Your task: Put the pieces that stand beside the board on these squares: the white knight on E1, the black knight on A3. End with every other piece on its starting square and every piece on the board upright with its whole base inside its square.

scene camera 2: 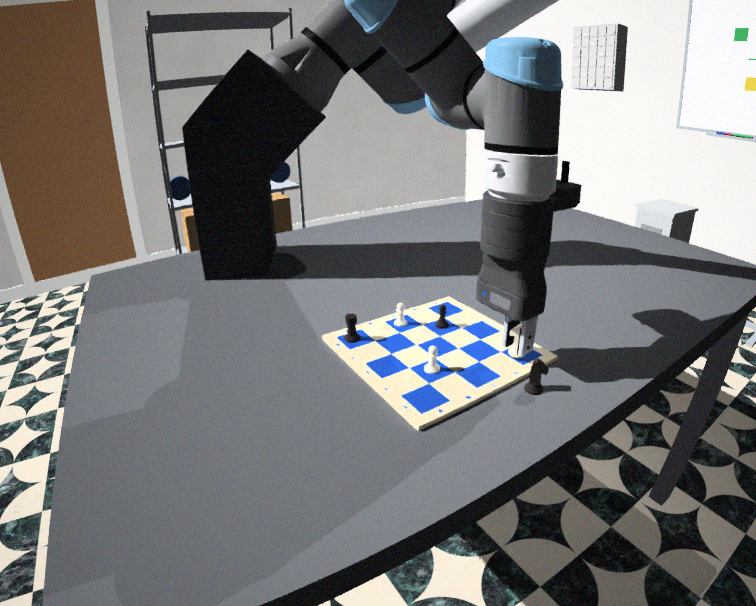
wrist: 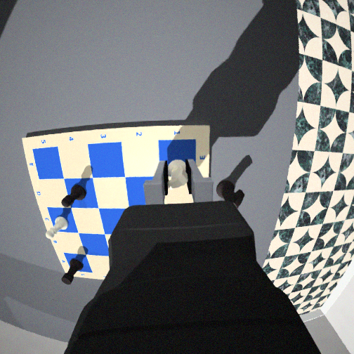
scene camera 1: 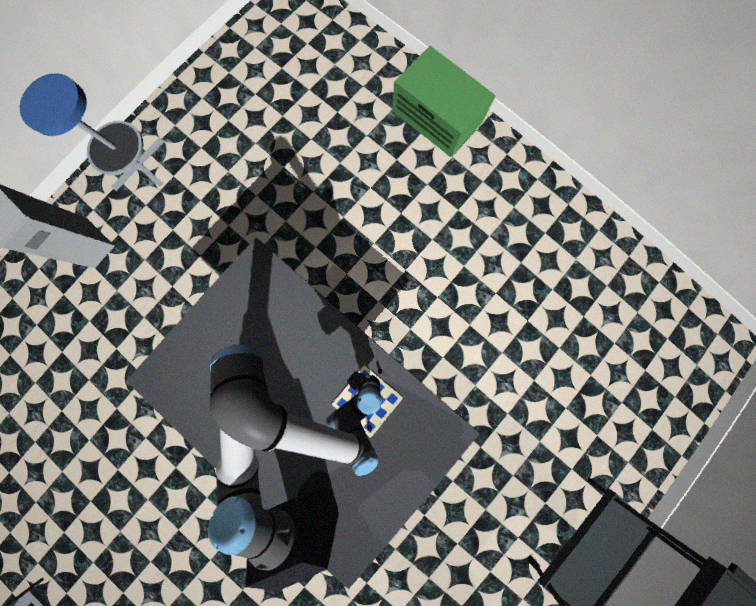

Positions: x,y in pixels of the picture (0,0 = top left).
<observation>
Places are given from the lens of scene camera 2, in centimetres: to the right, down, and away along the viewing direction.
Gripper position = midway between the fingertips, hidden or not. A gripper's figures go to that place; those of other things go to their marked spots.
gripper (scene camera 2: 517,348): 17, 6, 52
board (scene camera 2: 474,365): 11, 7, 51
</observation>
